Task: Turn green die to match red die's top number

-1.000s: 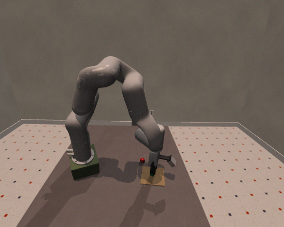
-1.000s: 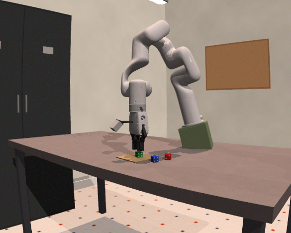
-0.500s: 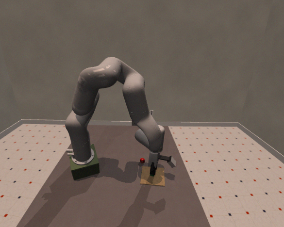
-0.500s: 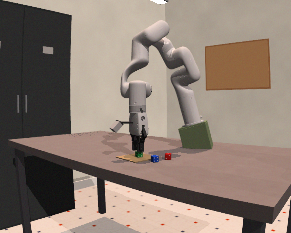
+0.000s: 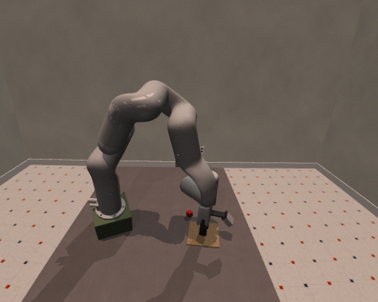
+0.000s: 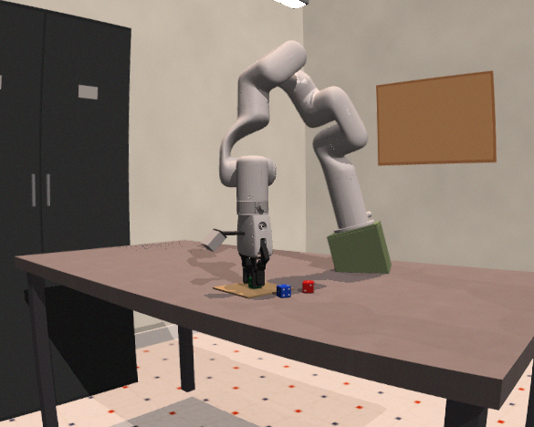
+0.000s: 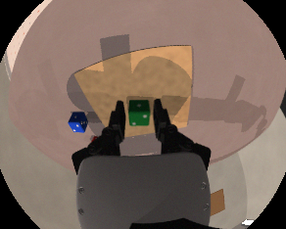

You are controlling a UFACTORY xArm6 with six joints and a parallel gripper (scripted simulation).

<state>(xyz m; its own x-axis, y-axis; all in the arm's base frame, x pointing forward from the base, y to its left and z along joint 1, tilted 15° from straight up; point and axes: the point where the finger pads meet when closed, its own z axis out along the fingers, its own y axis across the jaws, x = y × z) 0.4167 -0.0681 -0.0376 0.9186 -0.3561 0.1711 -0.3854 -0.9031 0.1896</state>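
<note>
My hand is 1 cm above the green die. From my hand the other things lie so: red die (12 cm to the left, 5 cm behind, 2 cm below); tan mat (3 cm below); blue die (10 cm to the left, 2 cm below, 2 cm ahead).
</note>
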